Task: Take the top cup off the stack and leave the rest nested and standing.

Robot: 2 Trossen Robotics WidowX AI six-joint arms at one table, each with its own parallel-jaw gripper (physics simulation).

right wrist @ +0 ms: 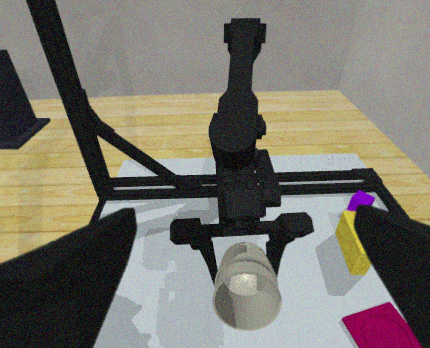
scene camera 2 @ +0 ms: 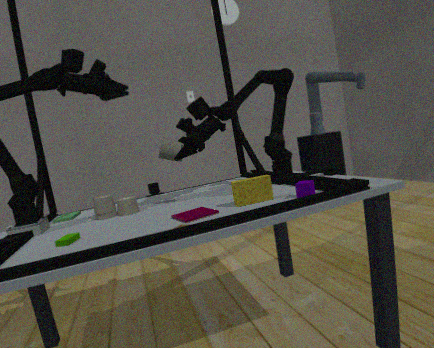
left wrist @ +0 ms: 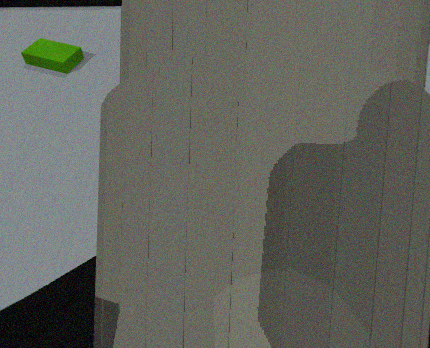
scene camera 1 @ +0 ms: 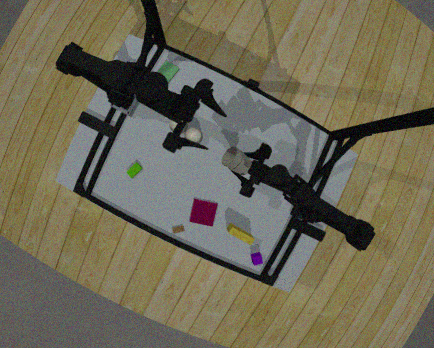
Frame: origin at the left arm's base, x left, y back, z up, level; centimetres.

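Where they show: left gripper, fingertip midpoint: [right wrist: 245, 296] [scene camera 2: 173, 159]; right gripper, fingertip midpoint: [right wrist: 245, 217] [scene camera 2: 128, 90] [scene camera 1: 217, 132]; left arm's base at its link origin: [scene camera 2: 283, 175] [scene camera 1: 305, 208]; right arm's base at its link origin: [scene camera 2: 27, 223] [scene camera 1: 125, 100].
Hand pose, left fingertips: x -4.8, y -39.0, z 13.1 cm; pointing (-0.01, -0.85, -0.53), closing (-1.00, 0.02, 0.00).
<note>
Things, the pixels of their top centre, and the offset from my left fingertips. "*": a spot on its surface instead.
- stack at its top centre: [scene camera 2: 102, 196] [scene camera 1: 177, 122] dx -5.4, dy -25.5, dz -8.1 cm
- shorter beige cup at its top centre: [scene camera 2: 125, 198] [scene camera 1: 193, 135] dx -3.5, dy -17.9, dz -10.0 cm
- magenta square at a spot on its surface: [scene camera 2: 195, 214] [scene camera 1: 200, 217] * dx +25.8, dy -1.8, dz -14.4 cm
- yellow block at its top centre: [right wrist: 358, 230] [scene camera 2: 250, 178] [scene camera 1: 241, 236] dx +25.4, dy +15.9, dz -8.2 cm
- purple cube at its top centre: [right wrist: 363, 197] [scene camera 2: 304, 182] [scene camera 1: 257, 260] dx +33.5, dy +28.1, dz -11.2 cm
- tan piece at its top centre: [scene camera 1: 178, 229] dx +34.7, dy -8.4, dz -14.4 cm
- lime block at its top centre: [left wrist: 51, 49] [scene camera 2: 67, 236] [scene camera 1: 133, 170] dx +19.2, dy -35.0, dz -13.7 cm
- flat green piece at its top centre: [scene camera 2: 67, 215] [scene camera 1: 164, 75] dx -22.7, dy -40.6, dz -14.2 cm
Pale beige nested cups [scene camera 1: 232, 157] [scene camera 2: 170, 151] [left wrist: 225, 100] [right wrist: 247, 305] are held in the air, tilted, with the wide open end toward the right wrist camera; a ridge shows where one cup sits over another. My left gripper [scene camera 1: 239, 162] [scene camera 2: 180, 155] [right wrist: 245, 296] is shut on them. A beige cup or stack [scene camera 1: 173, 125] [scene camera 2: 104, 206] stands on the table at the left, partly hidden by the right arm in scene camera 1. A shorter beige cup [scene camera 1: 193, 134] [scene camera 2: 127, 206] stands beside it. My right gripper [scene camera 1: 216, 131] [scene camera 2: 127, 91] is open and empty, high above the table.
A magenta square [scene camera 1: 203, 212] [scene camera 2: 195, 214], yellow block [scene camera 1: 241, 234] [scene camera 2: 252, 190], purple cube [scene camera 1: 256, 258] [scene camera 2: 305, 189] and tan piece [scene camera 1: 178, 228] lie toward the front. A lime block [scene camera 1: 134, 170] [scene camera 2: 67, 239] [left wrist: 50, 55] and flat green piece [scene camera 1: 167, 72] [scene camera 2: 67, 217] lie left.
</note>
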